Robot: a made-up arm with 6 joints.
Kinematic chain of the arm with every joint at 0, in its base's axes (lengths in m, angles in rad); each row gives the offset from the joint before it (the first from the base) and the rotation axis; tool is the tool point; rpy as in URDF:
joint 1: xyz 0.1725 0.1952 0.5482 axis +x
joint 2: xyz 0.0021 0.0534 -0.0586 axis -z
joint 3: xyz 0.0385 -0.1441 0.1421 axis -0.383 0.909 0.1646
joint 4: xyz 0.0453 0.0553 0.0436 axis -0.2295 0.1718 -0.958
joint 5: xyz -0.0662 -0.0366 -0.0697 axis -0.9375 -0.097 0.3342
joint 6: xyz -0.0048 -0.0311 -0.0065 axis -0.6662 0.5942 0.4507
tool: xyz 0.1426 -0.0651 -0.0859 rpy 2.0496 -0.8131 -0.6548
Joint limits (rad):
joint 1: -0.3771..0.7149
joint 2: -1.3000..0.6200
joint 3: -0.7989..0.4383
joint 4: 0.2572..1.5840
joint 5: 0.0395..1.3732
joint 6: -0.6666..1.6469
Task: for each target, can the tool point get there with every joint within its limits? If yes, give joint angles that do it. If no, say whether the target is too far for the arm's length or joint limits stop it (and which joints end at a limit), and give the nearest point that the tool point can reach.
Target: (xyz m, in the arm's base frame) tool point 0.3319 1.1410 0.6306
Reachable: no: too far | nearest point 0.3919 0.4069 0.5966 | short by 0.737 m
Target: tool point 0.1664 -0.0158 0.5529
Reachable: yes | joints 0.2068 0.1855 -0.4412 0.8542 0.6804 -0.0041
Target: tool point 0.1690 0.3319 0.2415
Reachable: no: joint limits stop it (at a limit: joint 1, joint 3, joint 5, joint 6) | nearest point 0.1689 0.1757 0.4175 | short by 0.235 m
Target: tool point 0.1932 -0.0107 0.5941
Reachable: yes | joints 0.2397 -0.1863 -0.1388 1.1526 0.9834 0.8011
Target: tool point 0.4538 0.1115 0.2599
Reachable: no: joint limits stop it (at a limit: joint 1, joint 4, joint 5, joint 6) | nearest point 0.3599 0.1155 0.4121 | short by 0.179 m
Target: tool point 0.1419 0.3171 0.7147
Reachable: no: joint limits stop it (at a limit: joint 1, joint 2, joint 3, joint 4, joint 6) | nearest point 0.0521 0.2205 0.7657 | short by 0.141 m
